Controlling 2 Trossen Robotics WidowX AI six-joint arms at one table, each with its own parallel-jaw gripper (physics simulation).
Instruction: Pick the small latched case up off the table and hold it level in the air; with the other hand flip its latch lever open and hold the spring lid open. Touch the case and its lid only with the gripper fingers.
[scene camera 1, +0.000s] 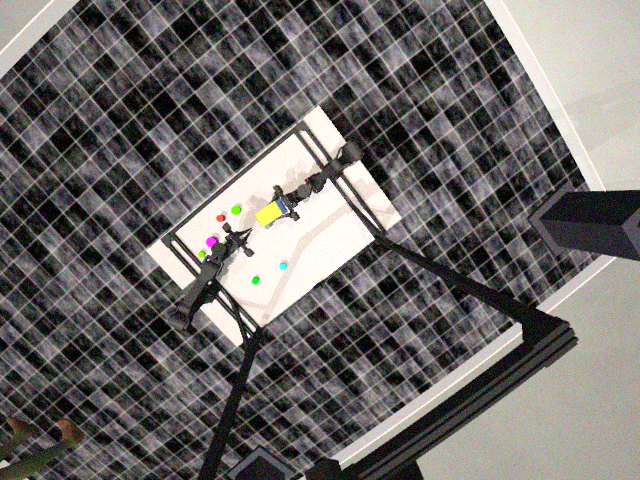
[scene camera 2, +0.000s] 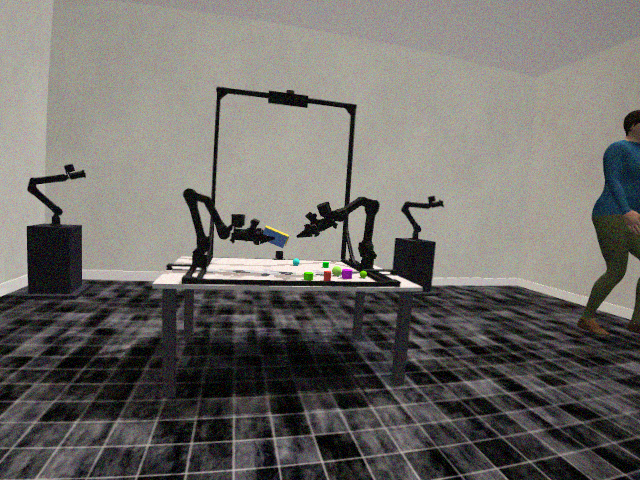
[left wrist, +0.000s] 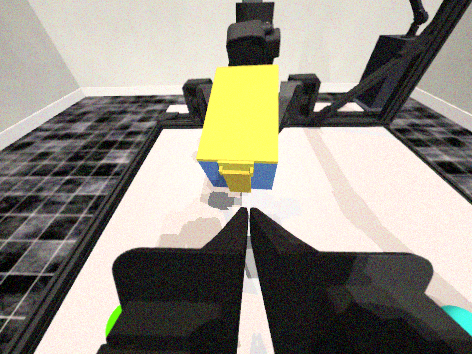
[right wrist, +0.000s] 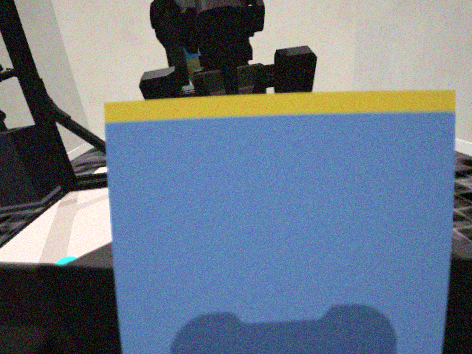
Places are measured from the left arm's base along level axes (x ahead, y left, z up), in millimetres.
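Where they show: left gripper, between the fingertips: (scene camera 1: 252, 228) (scene camera 2: 296, 236) (left wrist: 247, 213); right gripper, between the fingertips: (scene camera 1: 271, 213) (scene camera 2: 274, 237) (left wrist: 244, 131); left arm's base, origin of its link: (scene camera 1: 212, 290) (scene camera 2: 367, 268); right arm's base, origin of its link: (scene camera 2: 199, 266).
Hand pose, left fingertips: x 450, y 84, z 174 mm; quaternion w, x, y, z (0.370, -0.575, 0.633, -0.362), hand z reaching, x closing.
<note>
Things, the pixels of their top centre, and the offset from my left fingertips. Level surfaces: height alone.
- small case, centre of its top: (right wrist: 254, 79) (left wrist: 244, 77) (scene camera 1: 269, 214) (scene camera 2: 275, 226) dx +111, dy -7, dz +49 mm
- table, height of its surface: dz -193 mm
- yellow latch lever, centre of its top: (left wrist: 238, 165) dx +52, dy +3, dz -3 mm
- cyan ball, centre of its top: (scene camera 1: 282, 267) (scene camera 2: 296, 258) dx -64, dy -252, dz -152 mm
The small case (scene camera 1: 269, 213) (scene camera 2: 277, 237) (left wrist: 242, 115) (right wrist: 280, 210), blue with a yellow lid, is in the air above the table (scene camera 1: 330, 227). In scene camera 2 it tilts, its latch end lower. The lid lies shut on the body. The yellow latch lever (left wrist: 238, 181) hangs down on the end facing my left gripper, against the blue wall. My right gripper (scene camera 1: 282, 206) (scene camera 2: 270, 238) is shut on the case's far end from the latch. My left gripper (scene camera 1: 251, 229) (scene camera 2: 298, 236) (left wrist: 247, 213) is shut and empty, its tips a short gap away from the latch end.
A green piece (scene camera 1: 235, 209) (scene camera 2: 308, 276), a red one (scene camera 1: 220, 218) (scene camera 2: 327, 275) and a magenta one (scene camera 1: 210, 241) (scene camera 2: 346, 273) lie near the left gripper's side. A cyan ball (scene camera 1: 282, 266) (scene camera 2: 295, 261) and a green piece (scene camera 1: 255, 280) (scene camera 2: 325, 264) lie opposite. A black frame (scene camera 2: 215, 155) rises behind.
</note>
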